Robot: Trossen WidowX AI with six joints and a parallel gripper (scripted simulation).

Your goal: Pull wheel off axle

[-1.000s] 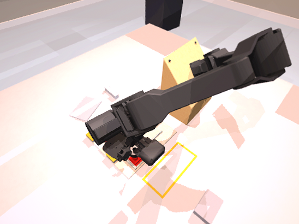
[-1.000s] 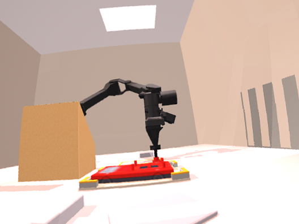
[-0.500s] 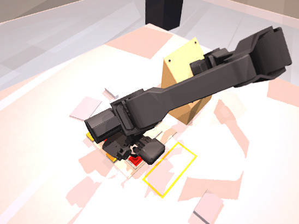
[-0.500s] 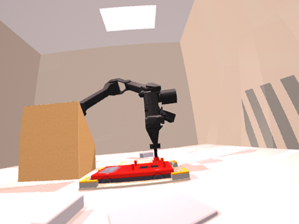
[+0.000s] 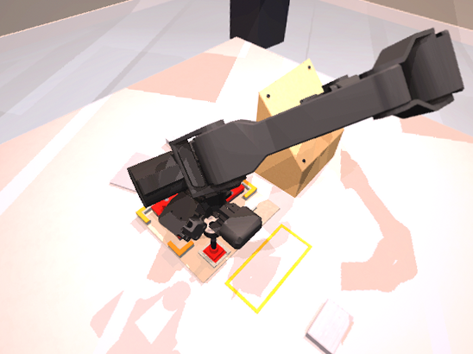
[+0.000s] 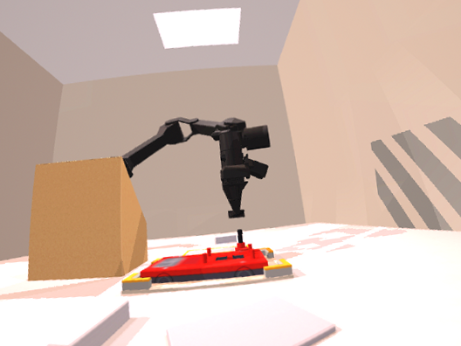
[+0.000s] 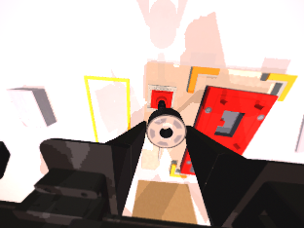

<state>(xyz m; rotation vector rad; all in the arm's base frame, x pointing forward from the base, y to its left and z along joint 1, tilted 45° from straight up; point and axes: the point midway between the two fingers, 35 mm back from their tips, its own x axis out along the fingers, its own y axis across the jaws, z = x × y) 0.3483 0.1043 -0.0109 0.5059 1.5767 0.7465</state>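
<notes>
My gripper tip is 70 mm above the axle. From my gripper tip the other things lie so: pale flat plate: 10 mm ahead, 310 mm to the right, 100 mm below; then pale block: 60 mm behind, 250 mm to the left, 90 mm below; then wheel: right at my gripper tip.
</notes>
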